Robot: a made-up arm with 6 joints. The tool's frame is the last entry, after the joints. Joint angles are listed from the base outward. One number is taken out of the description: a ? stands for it. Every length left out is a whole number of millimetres.
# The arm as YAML. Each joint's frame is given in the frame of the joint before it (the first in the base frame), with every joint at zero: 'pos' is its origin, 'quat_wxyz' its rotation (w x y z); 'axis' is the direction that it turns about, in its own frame. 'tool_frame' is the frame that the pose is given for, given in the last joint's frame.
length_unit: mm
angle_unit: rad
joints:
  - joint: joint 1
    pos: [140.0, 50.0, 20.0]
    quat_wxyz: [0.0, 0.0, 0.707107, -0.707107]
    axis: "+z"
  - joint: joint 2
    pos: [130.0, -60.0, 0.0]
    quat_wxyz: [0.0, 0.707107, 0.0, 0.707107]
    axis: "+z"
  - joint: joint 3
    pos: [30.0, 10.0, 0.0]
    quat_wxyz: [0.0, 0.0, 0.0, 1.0]
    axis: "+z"
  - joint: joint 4
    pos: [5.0, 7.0, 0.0]
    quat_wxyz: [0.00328, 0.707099, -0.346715, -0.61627]
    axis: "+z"
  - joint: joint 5
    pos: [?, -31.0, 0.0]
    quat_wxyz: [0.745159, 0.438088, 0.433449, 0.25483]
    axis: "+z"
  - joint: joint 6
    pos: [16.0, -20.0, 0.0]
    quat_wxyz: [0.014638, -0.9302, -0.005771, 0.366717]
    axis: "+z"
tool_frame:
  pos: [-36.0, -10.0, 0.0]
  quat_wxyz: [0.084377, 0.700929, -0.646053, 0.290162]
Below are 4 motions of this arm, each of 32 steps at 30 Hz.
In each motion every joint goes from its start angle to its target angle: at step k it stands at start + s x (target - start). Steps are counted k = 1, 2, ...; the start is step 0. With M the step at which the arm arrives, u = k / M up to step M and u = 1 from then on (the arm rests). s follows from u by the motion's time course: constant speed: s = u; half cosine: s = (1 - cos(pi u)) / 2; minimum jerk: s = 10 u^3 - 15 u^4 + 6 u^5.
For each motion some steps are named. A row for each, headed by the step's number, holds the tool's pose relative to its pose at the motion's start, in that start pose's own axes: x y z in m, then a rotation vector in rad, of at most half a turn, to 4 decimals.
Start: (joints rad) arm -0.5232 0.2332 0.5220 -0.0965 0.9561 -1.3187
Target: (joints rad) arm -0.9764 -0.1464 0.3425 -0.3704 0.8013 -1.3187
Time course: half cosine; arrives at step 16
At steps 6, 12, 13, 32:
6: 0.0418 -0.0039 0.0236 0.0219 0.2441 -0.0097
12: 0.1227 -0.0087 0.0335 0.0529 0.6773 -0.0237
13: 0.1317 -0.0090 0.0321 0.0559 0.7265 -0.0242
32: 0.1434 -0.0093 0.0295 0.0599 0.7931 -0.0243

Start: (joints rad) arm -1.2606 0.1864 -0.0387 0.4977 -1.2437 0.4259
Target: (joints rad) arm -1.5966 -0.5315 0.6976 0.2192 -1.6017 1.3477
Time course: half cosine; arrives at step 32
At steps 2, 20, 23, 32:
2: -0.0017 -0.0001 0.0000 0.0065 -0.0084 -0.0036
20: -0.1224 -0.0405 -0.0141 0.6183 -0.4620 -0.1804
23: -0.1428 -0.0545 -0.0197 0.7560 -0.5064 -0.1981
32: -0.1700 -0.0781 -0.0297 0.9644 -0.5436 -0.2170

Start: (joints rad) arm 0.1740 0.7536 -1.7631 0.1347 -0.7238 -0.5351
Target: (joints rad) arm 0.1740 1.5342 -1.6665 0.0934 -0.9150 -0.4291
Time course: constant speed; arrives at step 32
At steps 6, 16, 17, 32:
6: -0.0252 0.0040 -0.0098 0.0242 -0.1775 -0.1207
16: -0.0619 0.0151 -0.0327 0.0700 -0.4742 -0.3199
17: -0.0652 0.0165 -0.0354 0.0749 -0.5040 -0.3397
32: -0.1023 0.0425 -0.0820 0.1554 -0.9525 -0.6312

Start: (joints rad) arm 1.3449 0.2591 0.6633 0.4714 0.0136 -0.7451
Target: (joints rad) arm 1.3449 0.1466 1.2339 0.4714 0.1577 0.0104
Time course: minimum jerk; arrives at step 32
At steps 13, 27, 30, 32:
13: -0.0149 0.0131 -0.0203 0.1002 -0.1698 -0.2136
27: -0.0384 0.0339 -0.0660 0.3465 -0.5183 -0.5857
30: -0.0393 0.0347 -0.0682 0.3586 -0.5336 -0.6002
32: -0.0394 0.0347 -0.0684 0.3596 -0.5348 -0.6014

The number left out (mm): 325.0
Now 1 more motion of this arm.
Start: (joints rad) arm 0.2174 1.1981 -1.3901 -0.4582 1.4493 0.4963
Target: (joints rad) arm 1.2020 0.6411 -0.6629 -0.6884 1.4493 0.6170
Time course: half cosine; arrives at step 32
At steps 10, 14, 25, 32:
10: 0.0094 -0.0238 -0.0214 0.0780 -0.1321 0.1022
14: 0.0198 -0.0400 -0.0361 0.1511 -0.2297 0.1875
25: 0.0525 -0.0710 -0.0636 0.3817 -0.4420 0.4300
32: 0.0599 -0.0764 -0.0677 0.4409 -0.4799 0.4901

